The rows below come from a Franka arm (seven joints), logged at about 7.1 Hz.
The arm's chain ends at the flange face. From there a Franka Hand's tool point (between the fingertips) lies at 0.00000 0.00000 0.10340 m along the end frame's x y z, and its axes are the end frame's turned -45 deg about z.
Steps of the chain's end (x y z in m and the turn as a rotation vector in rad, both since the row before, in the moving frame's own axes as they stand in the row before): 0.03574, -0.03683, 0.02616, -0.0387, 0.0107, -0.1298; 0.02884, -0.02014, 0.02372, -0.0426, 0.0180, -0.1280; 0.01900, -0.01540, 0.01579, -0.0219, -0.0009, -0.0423; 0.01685, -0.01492, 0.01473, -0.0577, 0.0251, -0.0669; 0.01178, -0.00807, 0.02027, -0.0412, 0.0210, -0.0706
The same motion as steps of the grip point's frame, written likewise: 0.04951, 0.00296, 0.02608, -0.0349, -0.0198, -0.1298; 0.03312, 0.01068, 0.02361, -0.0429, -0.0174, -0.1280; 0.02269, 0.00412, 0.01577, -0.0148, -0.0161, -0.0423; 0.02029, 0.00749, 0.01453, -0.0585, -0.0231, -0.0669; 0.01272, 0.00722, 0.02016, -0.0440, -0.0143, -0.0706
